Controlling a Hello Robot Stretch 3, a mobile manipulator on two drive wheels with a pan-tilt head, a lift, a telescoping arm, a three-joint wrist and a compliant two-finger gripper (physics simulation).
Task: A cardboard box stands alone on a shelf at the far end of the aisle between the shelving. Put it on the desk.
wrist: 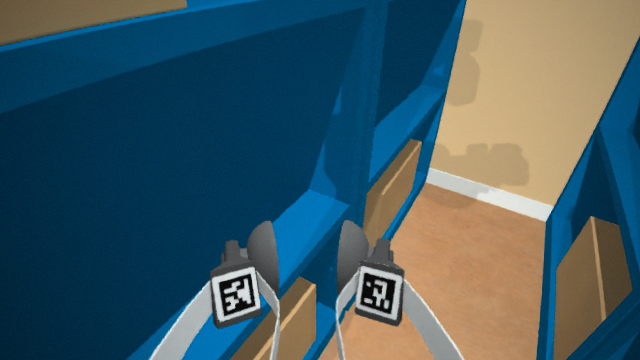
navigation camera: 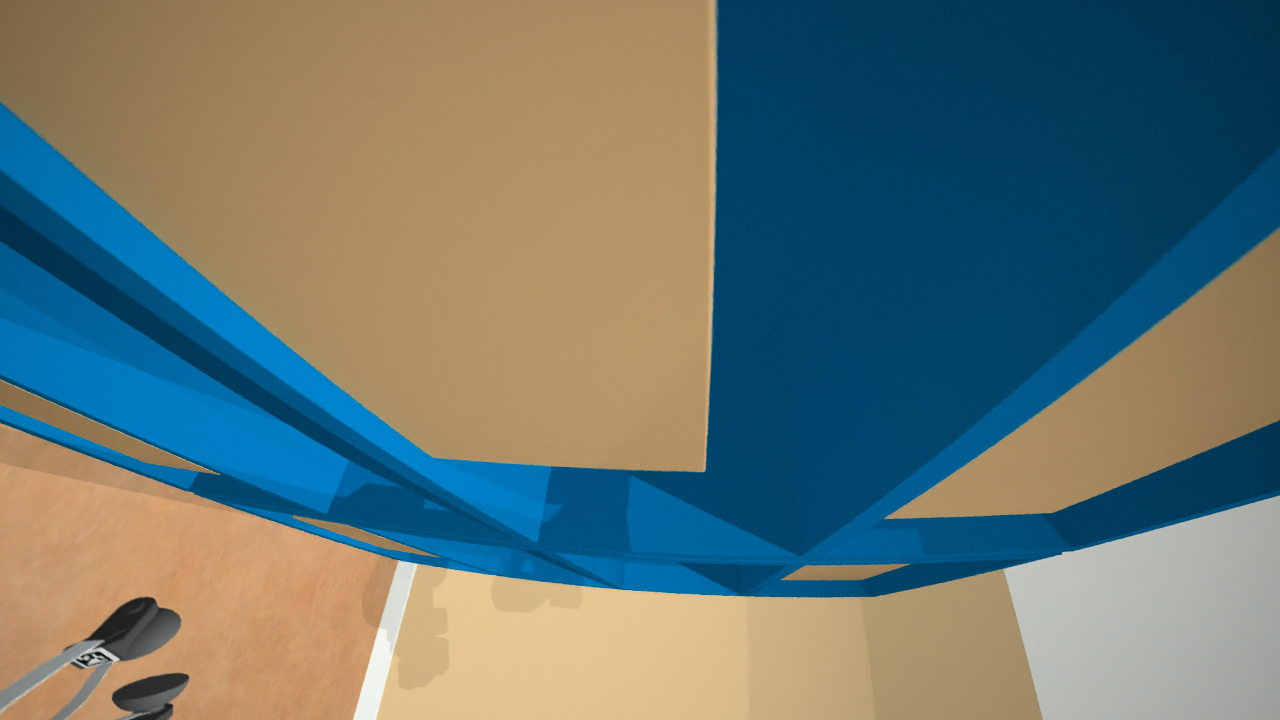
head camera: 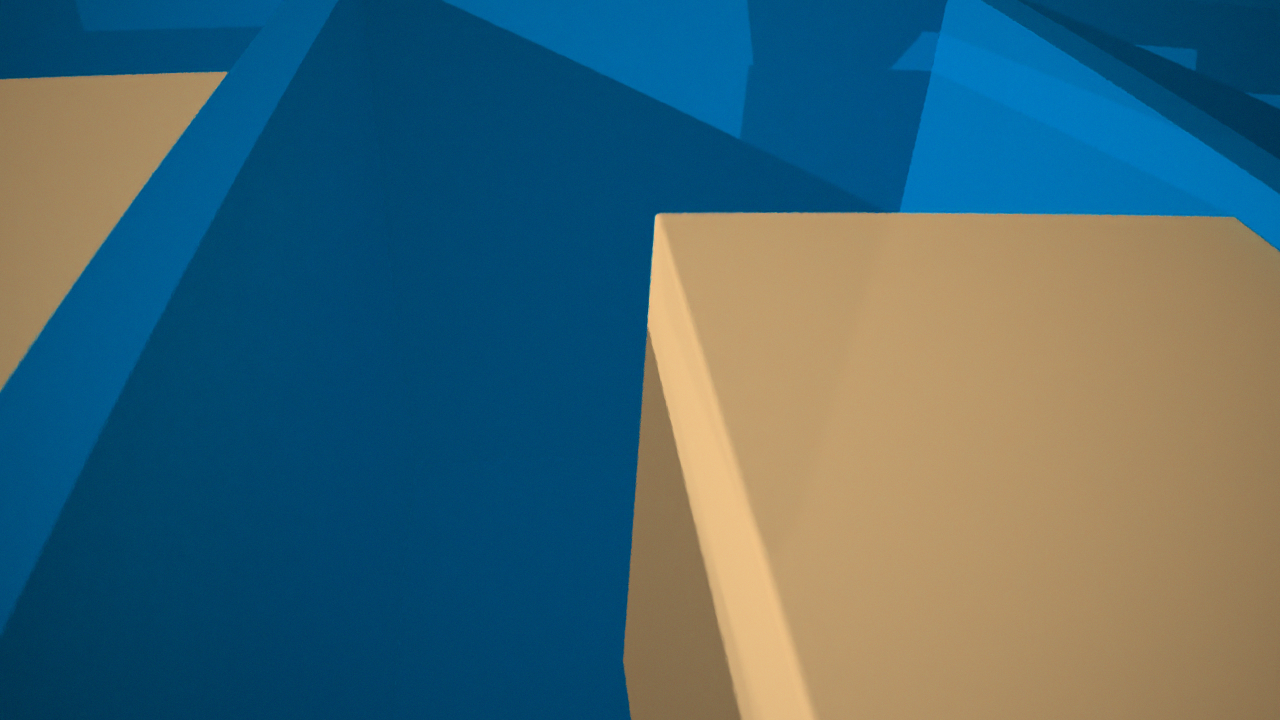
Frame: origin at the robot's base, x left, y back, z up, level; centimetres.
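Where they show: gripper, fingertip midpoint: (navigation camera: 168, 643).
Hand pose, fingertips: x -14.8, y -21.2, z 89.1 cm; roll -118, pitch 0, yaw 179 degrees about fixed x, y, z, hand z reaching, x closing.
After its pixels a point has its place.
A large cardboard box (head camera: 984, 429) @[z 118.4, x 3.1, y -29.0 cm] (navigation camera: 447, 232) @[z 115.7, x 10.3, y -18.4 cm] stands in a blue shelf compartment, close to the head and navigation cameras. In the wrist view, a cardboard box (wrist: 395, 187) stands on a low left shelf near the end wall, and part of another box (wrist: 90, 15) shows at the top left. I cannot tell which box is the task's. My gripper (navigation camera: 150, 658) @[z 89.1, x -14.8, y -21.2 cm] (wrist: 308, 246) @[z 89.1, x -14.8, y -21.2 cm] is open and empty, its two dark fingertips well apart. It hangs in the aisle beside the left shelving (wrist: 370, 100), apart from every box in view. The desk does not show.
A box (wrist: 300, 310) sits low behind the left fingertip. Right shelving (wrist: 549, 250) holds another box (wrist: 590, 280) and borders the aisle floor (wrist: 465, 260). The tan wall (wrist: 510, 100) closes the aisle. Another box (head camera: 89, 179) @[z 149.2, x -6.8, y -43.6 cm] (navigation camera: 1118, 420) @[z 156.2, x 0.9, y -32.3 cm] stands beyond a blue divider (head camera: 170, 214) @[z 143.2, x -4.3, y -36.3 cm] (navigation camera: 1074, 351) @[z 142.4, x 5.6, y -21.8 cm].
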